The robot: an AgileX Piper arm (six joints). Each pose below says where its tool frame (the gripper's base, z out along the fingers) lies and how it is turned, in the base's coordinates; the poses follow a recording.
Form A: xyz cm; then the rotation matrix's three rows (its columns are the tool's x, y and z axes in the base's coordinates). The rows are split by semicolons.
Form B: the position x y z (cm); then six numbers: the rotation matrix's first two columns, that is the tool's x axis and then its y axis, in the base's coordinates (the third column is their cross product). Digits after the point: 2 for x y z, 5 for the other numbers.
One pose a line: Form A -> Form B
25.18 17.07 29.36; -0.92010 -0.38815 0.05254; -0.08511 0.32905 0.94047; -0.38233 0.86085 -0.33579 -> 25.18 17.07 29.36 -0.92010 -0.08511 -0.38233 -0.38815 0.32905 0.86085
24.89 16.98 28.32; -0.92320 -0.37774 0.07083; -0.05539 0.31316 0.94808; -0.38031 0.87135 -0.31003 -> 24.89 16.98 28.32 -0.92320 -0.05539 -0.38031 -0.37774 0.31316 0.87135
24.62 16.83 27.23; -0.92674 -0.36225 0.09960; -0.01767 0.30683 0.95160; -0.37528 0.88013 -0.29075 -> 24.62 16.83 27.23 -0.92674 -0.01767 -0.37528 -0.36225 0.30683 0.88013
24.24 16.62 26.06; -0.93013 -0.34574 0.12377; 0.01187 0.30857 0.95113; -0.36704 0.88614 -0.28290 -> 24.24 16.62 26.06 -0.93013 0.01187 -0.36704 -0.34574 0.30857 0.88614
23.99 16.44 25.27; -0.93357 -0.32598 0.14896; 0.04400 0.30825 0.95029; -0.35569 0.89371 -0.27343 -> 23.99 16.44 25.27 -0.93357 0.04400 -0.35569 -0.32598 0.30825 0.89371
